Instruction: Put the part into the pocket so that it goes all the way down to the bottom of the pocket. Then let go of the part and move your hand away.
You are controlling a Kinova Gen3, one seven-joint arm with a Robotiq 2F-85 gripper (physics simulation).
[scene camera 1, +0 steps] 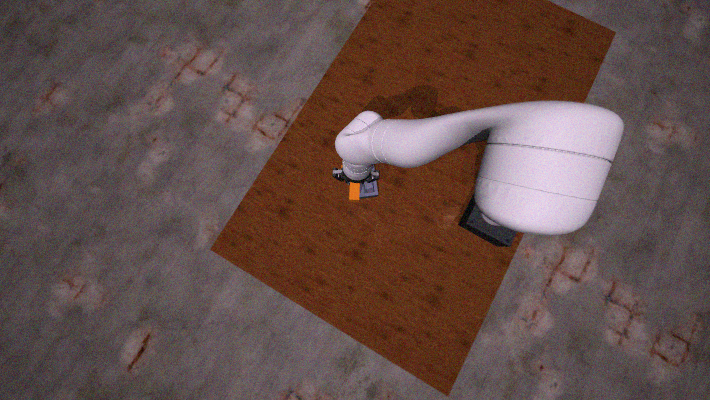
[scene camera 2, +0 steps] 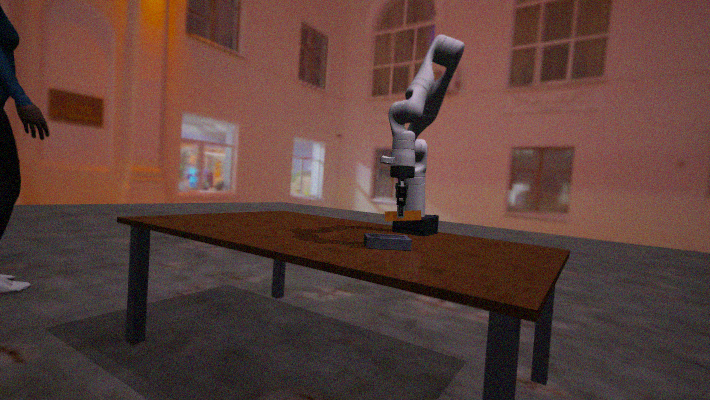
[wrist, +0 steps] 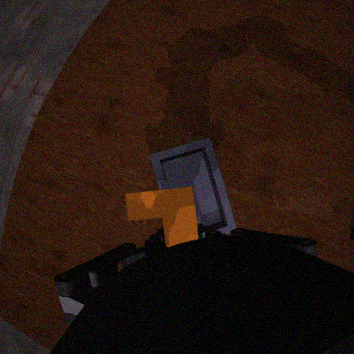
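Observation:
An orange L-shaped part is carried by my gripper; the part touches nothing else. A grey-blue pocket block is also visible to me.

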